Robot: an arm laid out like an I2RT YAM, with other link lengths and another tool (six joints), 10 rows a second.
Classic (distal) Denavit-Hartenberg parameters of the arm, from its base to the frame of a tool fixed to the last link. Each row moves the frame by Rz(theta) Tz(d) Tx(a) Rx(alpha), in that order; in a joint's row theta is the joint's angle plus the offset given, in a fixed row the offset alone. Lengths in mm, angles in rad.
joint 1: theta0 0  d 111.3  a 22.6  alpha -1.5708
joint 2: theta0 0  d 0  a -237.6  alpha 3.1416
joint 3: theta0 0.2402  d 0  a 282.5  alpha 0
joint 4: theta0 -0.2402  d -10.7  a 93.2  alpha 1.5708
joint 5: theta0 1.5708  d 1.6  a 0  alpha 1.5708
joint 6: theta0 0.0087  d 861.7  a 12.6  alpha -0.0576
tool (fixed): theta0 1.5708  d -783.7  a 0  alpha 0
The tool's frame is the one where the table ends.
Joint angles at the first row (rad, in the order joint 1, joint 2, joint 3, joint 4, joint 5, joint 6):
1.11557 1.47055 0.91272 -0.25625 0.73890 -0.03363
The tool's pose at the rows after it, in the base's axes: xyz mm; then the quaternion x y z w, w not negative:
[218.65 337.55 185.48 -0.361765 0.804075 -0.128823 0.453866]
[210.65 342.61 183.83 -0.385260 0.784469 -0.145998 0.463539]
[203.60 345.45 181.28 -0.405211 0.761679 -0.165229 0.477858]
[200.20 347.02 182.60 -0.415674 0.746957 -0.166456 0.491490]
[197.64 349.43 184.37 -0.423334 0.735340 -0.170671 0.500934]
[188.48 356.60 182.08 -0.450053 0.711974 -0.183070 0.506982]
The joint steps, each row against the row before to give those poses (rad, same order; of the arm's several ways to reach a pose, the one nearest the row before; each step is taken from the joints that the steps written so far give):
0.00701 -0.00078 -0.00940 0.02981 0.01928 -0.04181
0.02089 -0.00367 -0.02181 0.04337 0.02656 -0.07310
0.01585 -0.00878 -0.03881 0.07455 0.03060 -0.08857
0.00452 -0.01306 -0.02972 0.06857 0.00006 -0.06075
0.00536 -0.00383 -0.01287 0.04389 0.00547 -0.04588
0.02265 0.00485 -0.01428 0.04754 0.00757 -0.08151

